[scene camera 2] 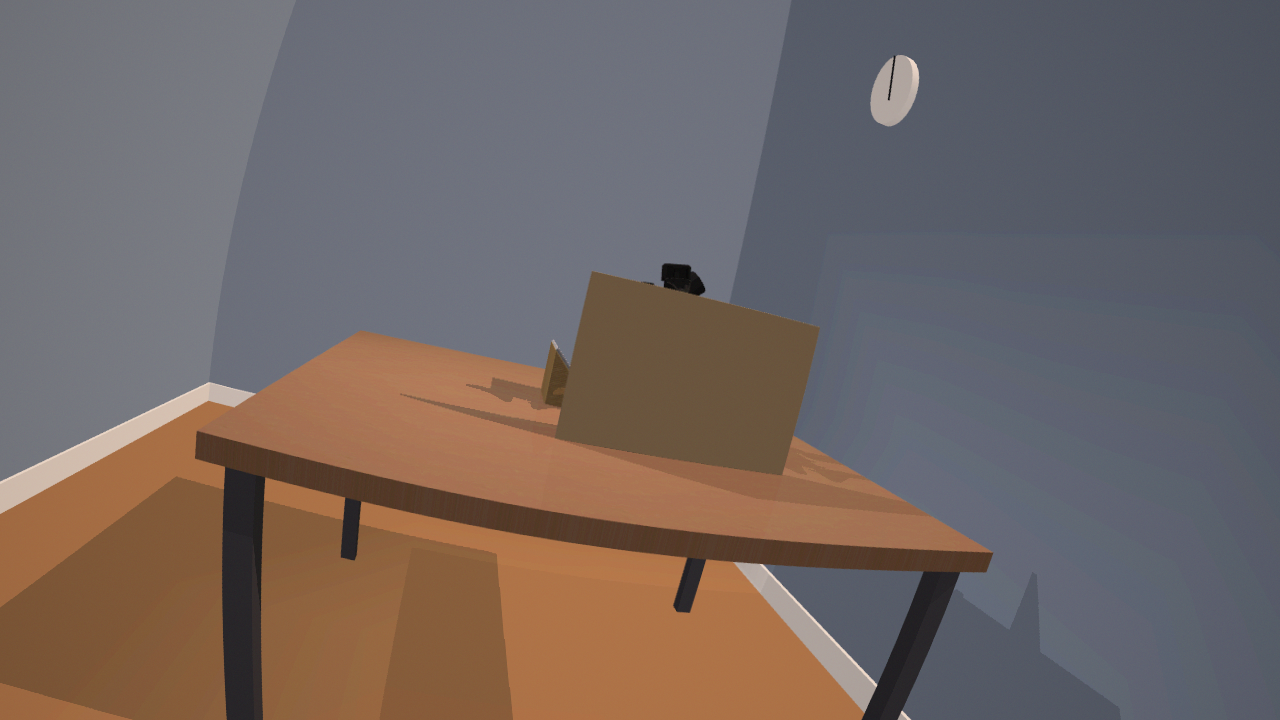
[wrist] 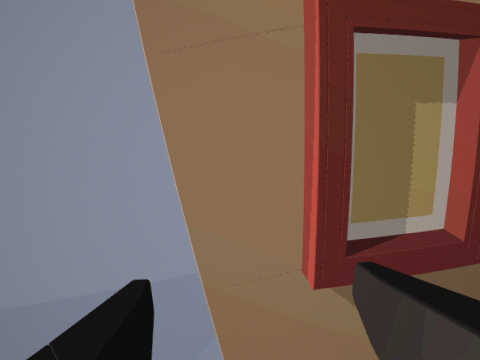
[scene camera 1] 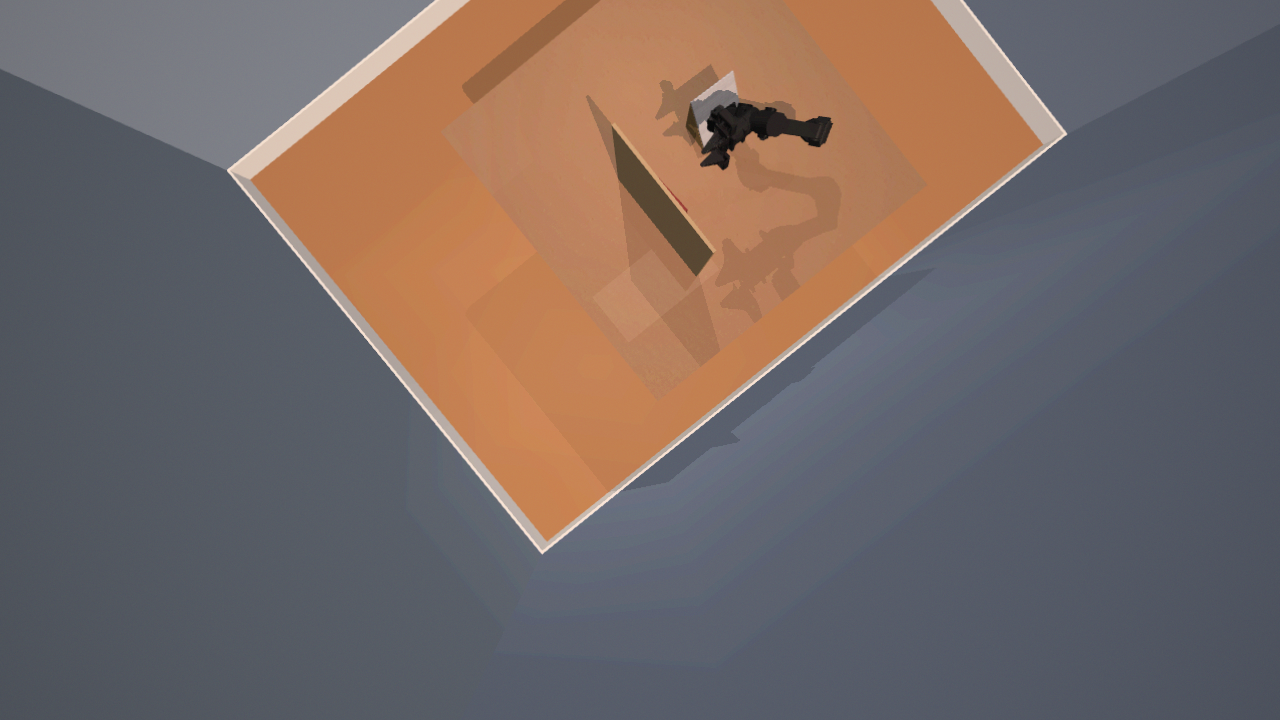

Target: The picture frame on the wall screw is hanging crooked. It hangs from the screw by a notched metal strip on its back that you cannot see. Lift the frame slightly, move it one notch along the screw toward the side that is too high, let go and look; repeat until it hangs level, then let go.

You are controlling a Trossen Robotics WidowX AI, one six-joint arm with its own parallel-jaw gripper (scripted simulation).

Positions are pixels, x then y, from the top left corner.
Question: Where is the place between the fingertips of my gripper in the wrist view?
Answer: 255,288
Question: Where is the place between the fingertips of my gripper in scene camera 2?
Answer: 684,308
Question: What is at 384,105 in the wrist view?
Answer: A red picture frame.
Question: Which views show my gripper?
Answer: Scene camera 2, the wrist view and scene camera 1: all of them.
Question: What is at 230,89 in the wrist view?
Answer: A tan wall panel.
